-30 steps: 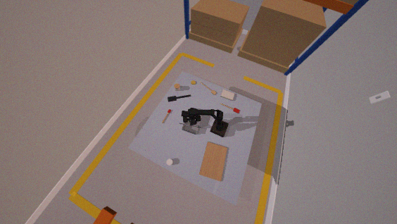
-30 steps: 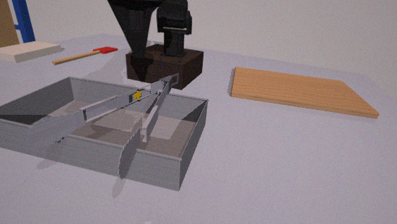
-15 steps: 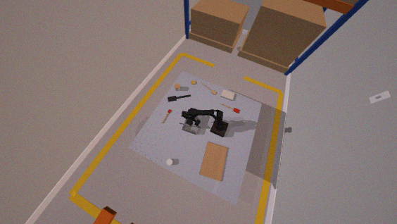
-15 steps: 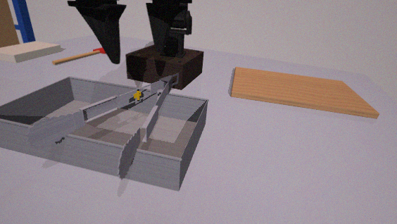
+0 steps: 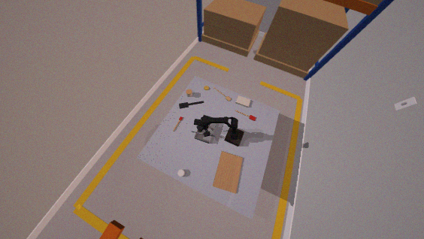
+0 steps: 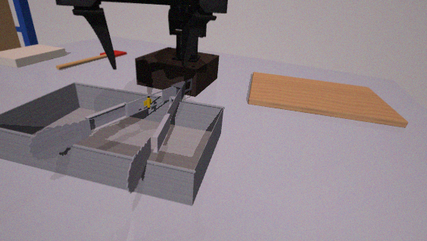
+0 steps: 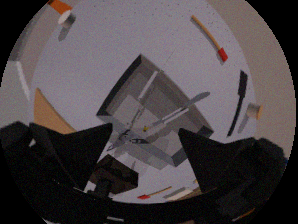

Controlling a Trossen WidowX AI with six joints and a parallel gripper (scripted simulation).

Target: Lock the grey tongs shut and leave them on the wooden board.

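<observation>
The yellow lock piece is 70 mm below my gripper tip, 30 mm behind it and 20 mm to the right of it. The rest, counted from my gripper tip: black spatula 340 mm to the right, 290 mm ahead, 130 mm below; grey roasting tin 110 mm below, 60 mm to the right; white disc 460 mm to the left, 120 mm below, 120 mm ahead.
</observation>
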